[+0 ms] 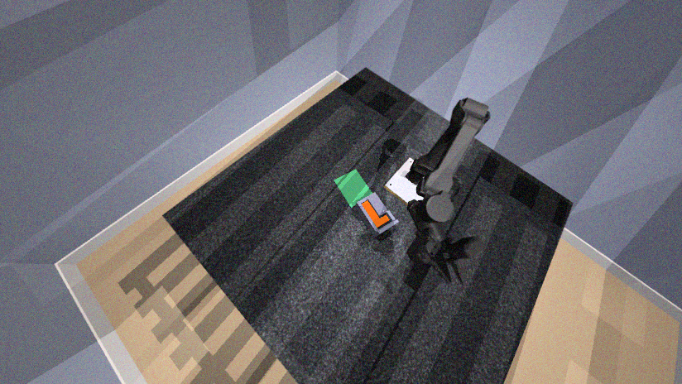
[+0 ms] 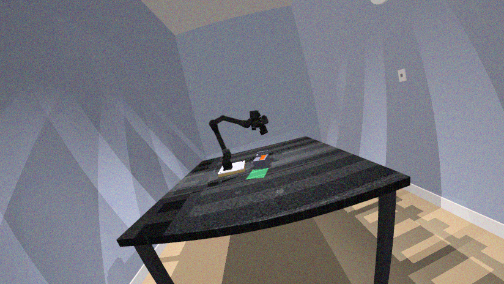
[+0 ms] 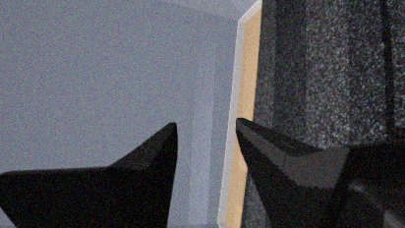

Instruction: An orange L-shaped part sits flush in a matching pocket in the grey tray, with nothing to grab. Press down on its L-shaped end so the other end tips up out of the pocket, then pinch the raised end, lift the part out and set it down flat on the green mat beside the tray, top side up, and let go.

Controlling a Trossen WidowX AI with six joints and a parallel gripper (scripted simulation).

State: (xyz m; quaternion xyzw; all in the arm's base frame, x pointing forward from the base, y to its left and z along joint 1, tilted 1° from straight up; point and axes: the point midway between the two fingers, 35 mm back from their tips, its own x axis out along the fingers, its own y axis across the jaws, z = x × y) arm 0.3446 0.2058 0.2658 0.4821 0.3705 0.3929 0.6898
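Right now the orange L-shaped part is 24 cm to the right of my gripper tip, 24 cm below it and 9 cm behind it. The rest, counted from my gripper tip: green mat: 40 cm to the right, 30 cm below, 13 cm behind.
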